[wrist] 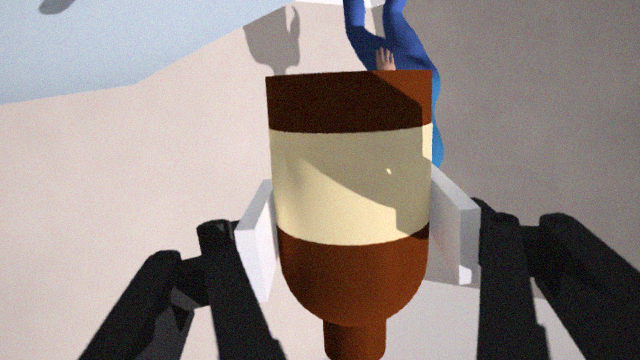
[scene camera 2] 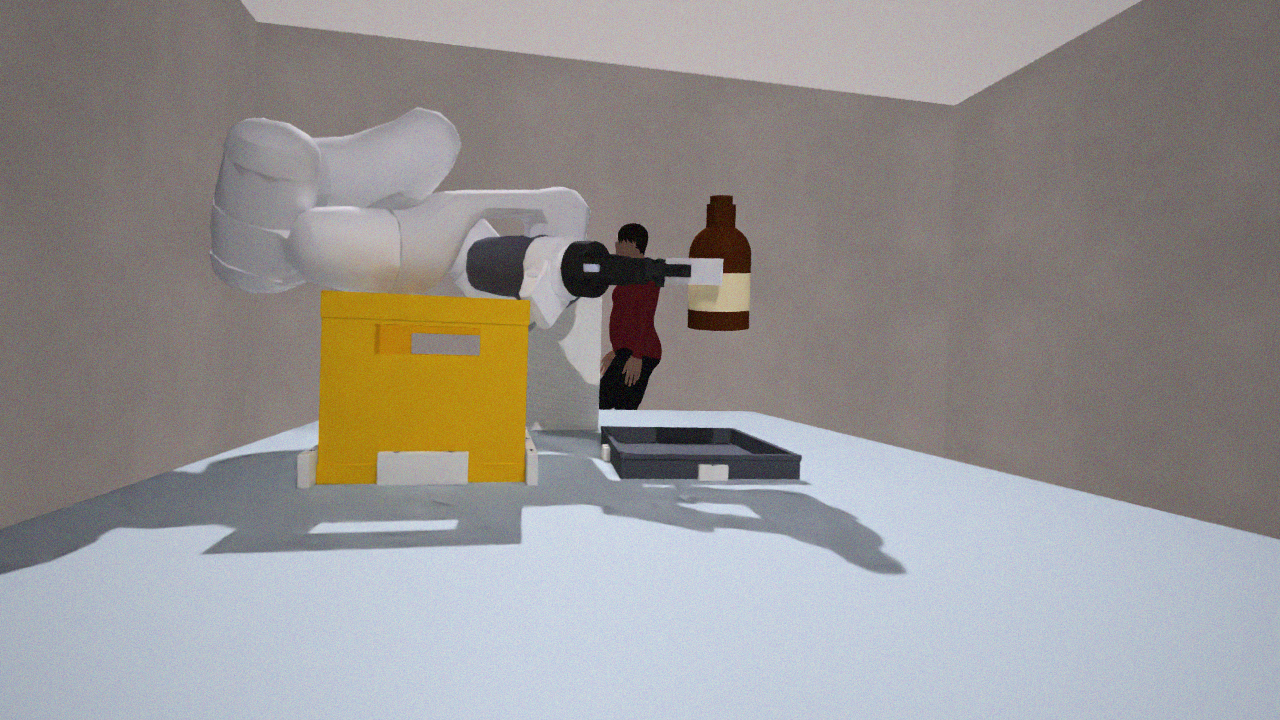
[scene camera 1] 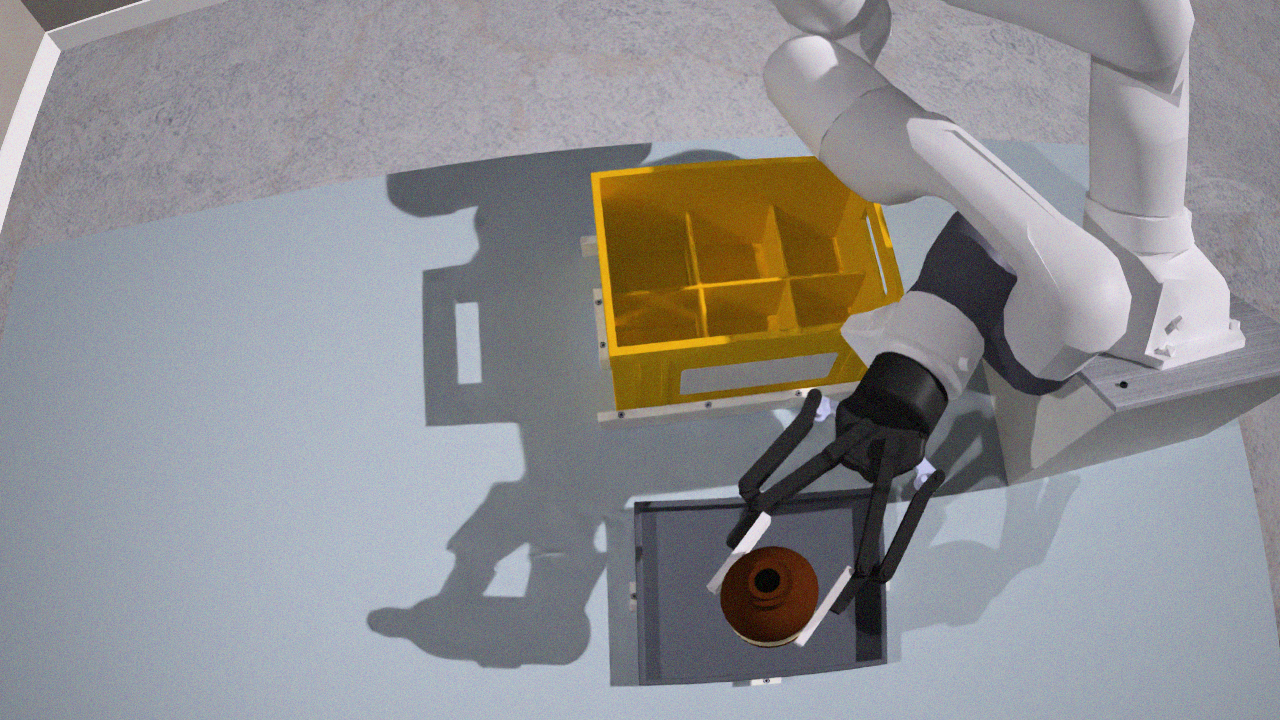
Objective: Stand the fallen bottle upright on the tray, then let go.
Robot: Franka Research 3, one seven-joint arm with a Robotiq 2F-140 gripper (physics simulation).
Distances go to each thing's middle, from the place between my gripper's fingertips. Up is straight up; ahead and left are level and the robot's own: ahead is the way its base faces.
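Scene:
With the brown bottle [scene camera 1: 768, 596], my hand is 1 cm below it, 2 cm to the left of it and 1 cm past it.

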